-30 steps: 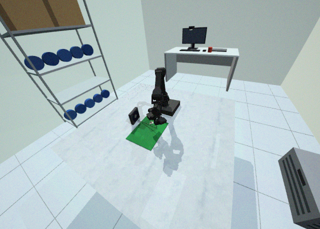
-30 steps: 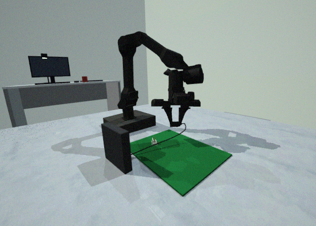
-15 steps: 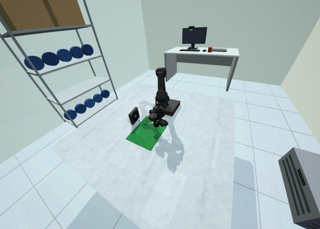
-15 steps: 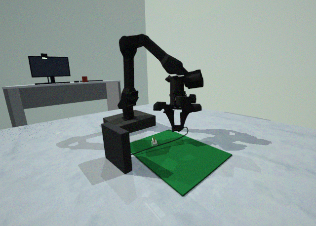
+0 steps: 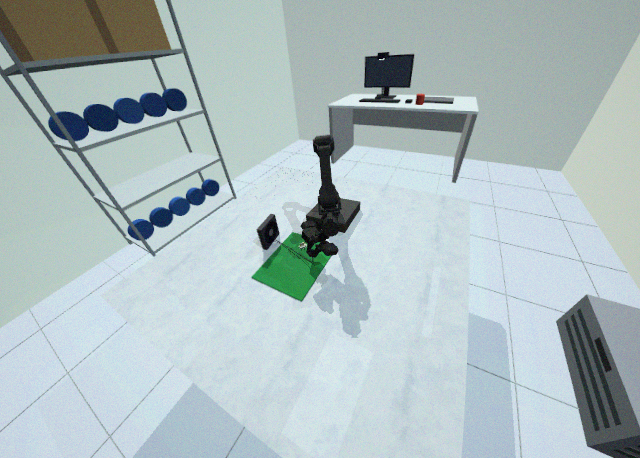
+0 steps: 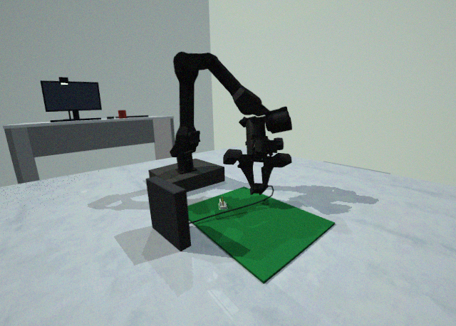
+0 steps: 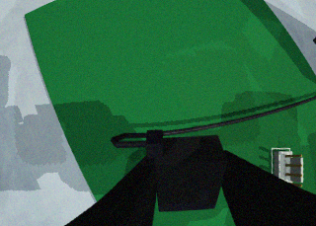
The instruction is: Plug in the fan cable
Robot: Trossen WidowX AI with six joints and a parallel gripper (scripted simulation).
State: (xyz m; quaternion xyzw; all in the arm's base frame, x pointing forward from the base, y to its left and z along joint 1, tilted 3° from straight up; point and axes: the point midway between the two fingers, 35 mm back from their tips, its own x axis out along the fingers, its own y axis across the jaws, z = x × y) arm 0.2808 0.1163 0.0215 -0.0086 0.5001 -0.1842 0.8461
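Now: the green board 6 cm below my gripper tip, 5 cm to the right of it and 4 cm ahead of it. The rest, counted from my gripper tip: white four-pin header: 9 cm to the right, 5 cm below, 5 cm behind; then black plug: 1 cm behind; then black fan: 23 cm to the right, 1 cm above.
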